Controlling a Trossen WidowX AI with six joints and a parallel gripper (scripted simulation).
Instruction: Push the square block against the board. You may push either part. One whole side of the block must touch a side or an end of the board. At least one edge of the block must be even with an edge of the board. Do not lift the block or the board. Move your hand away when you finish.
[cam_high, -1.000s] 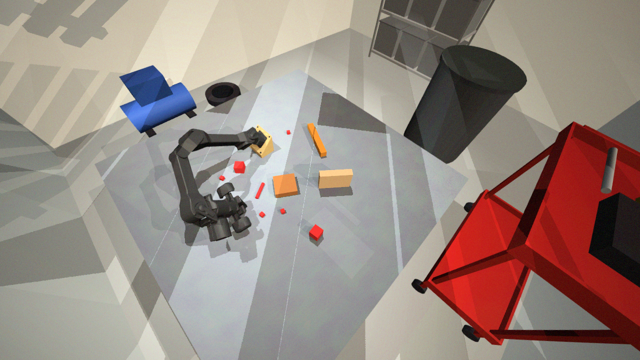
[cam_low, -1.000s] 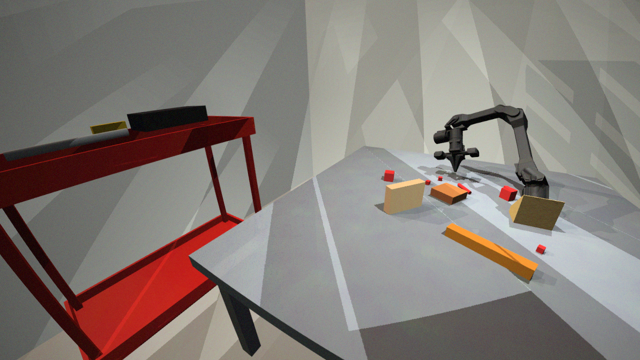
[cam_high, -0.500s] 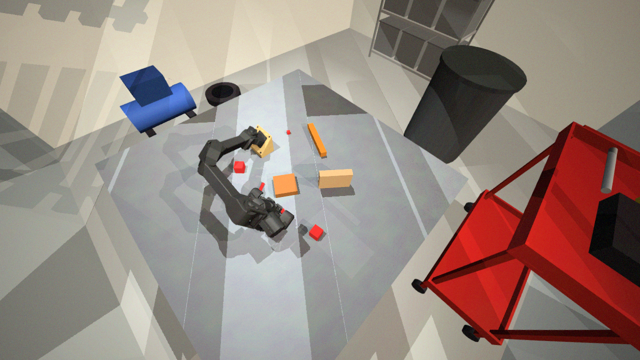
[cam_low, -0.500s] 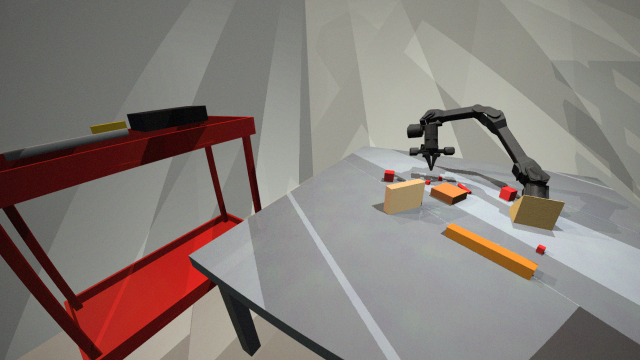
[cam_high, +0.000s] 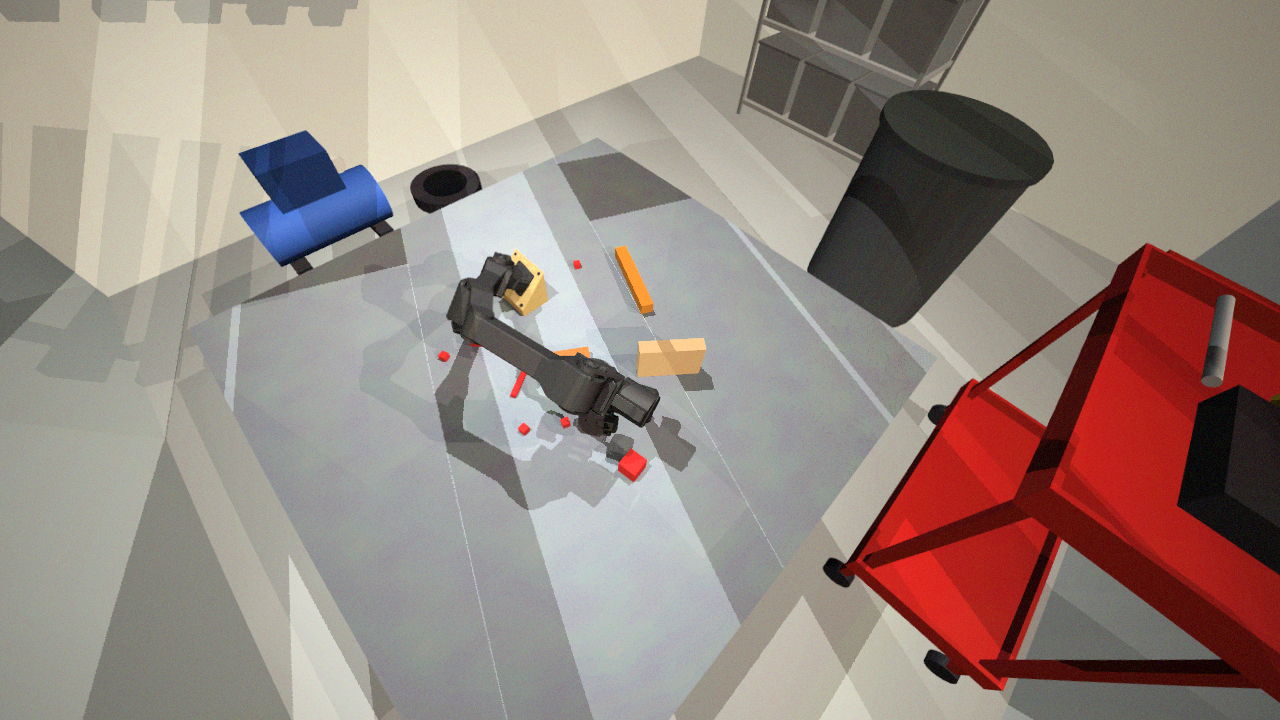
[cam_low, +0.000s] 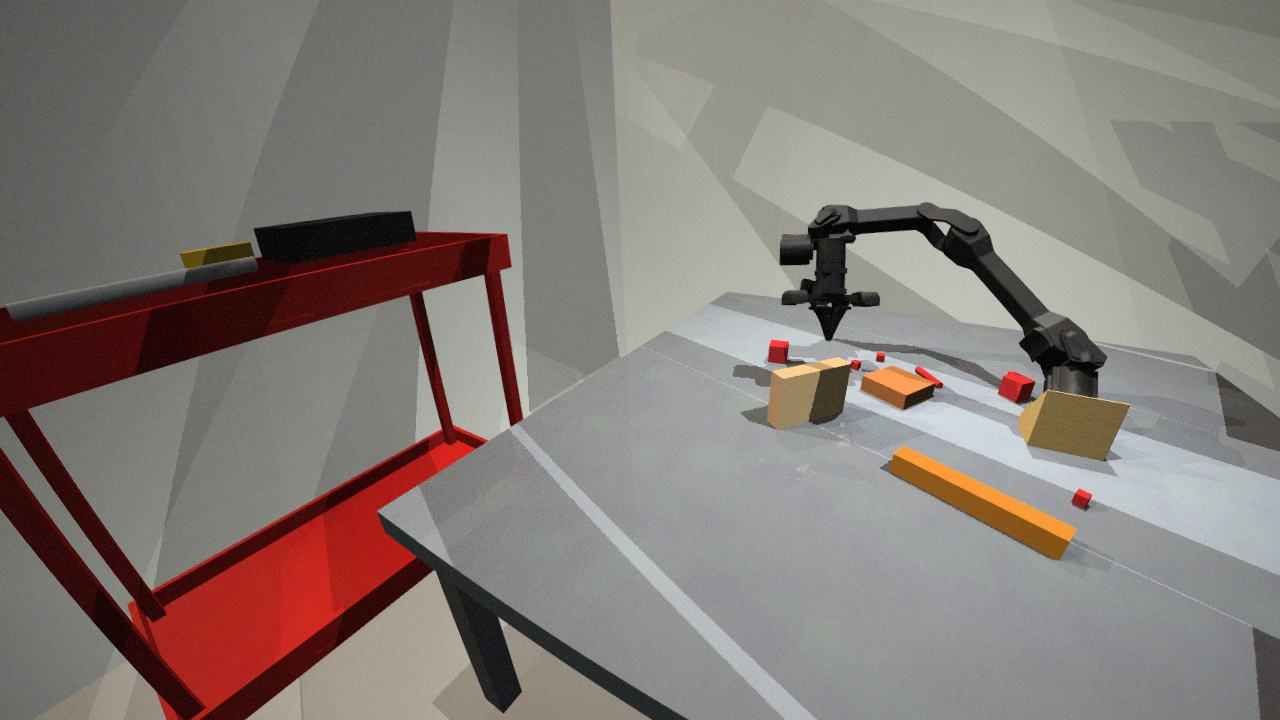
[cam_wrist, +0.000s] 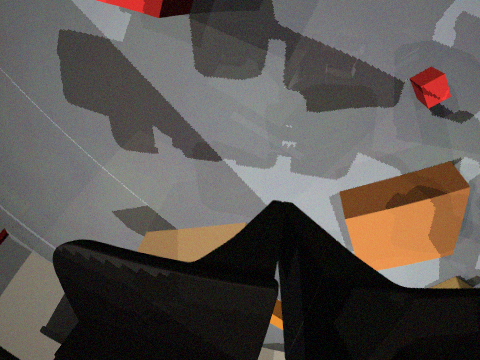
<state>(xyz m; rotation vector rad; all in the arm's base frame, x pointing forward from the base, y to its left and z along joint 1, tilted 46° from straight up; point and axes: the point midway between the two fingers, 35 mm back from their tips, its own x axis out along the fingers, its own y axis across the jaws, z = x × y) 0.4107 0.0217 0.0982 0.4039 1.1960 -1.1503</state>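
Right now the board is 2 cm behind my gripper tip, 18 cm to the left of it and 3 cm below it. From my gripper tip the other things lie so: red stick: 20 cm behind, 10 cm to the right, 8 cm below; then orange bar: 28 cm behind, 30 cm to the left, 7 cm below; then square block: 15 cm behind, 7 cm below.
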